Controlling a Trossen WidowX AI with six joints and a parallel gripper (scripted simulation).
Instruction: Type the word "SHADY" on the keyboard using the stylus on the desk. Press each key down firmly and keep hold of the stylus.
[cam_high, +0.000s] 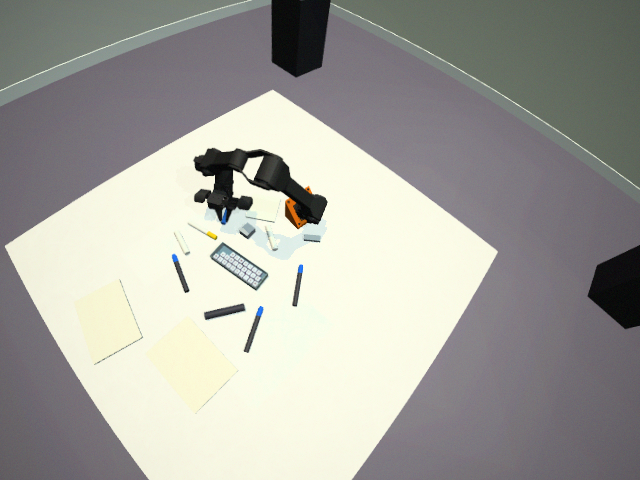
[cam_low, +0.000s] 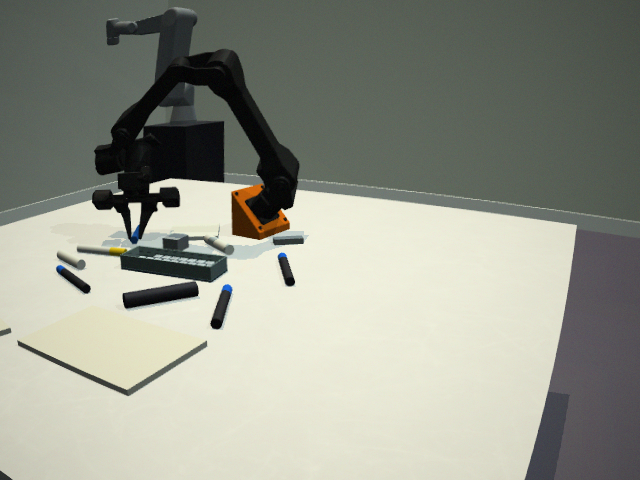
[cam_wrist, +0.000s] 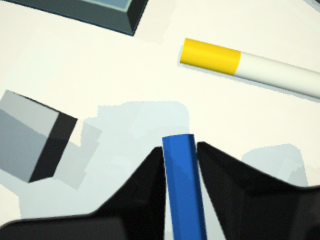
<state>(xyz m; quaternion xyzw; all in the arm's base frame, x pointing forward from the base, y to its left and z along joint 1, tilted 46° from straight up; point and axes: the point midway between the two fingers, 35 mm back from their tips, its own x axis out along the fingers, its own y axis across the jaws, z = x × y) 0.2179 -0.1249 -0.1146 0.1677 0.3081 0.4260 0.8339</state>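
Right now the blue stylus is 60 mm behind my gripper tip and 40 mm to the right of it. Round my gripper tip: grey stylus tip 80 mm behind, 60 mm to the right; then yellow-tipped white pen 70 mm ahead, 20 mm to the right, 10 mm below; then grey cube 40 mm behind, 80 mm to the left.
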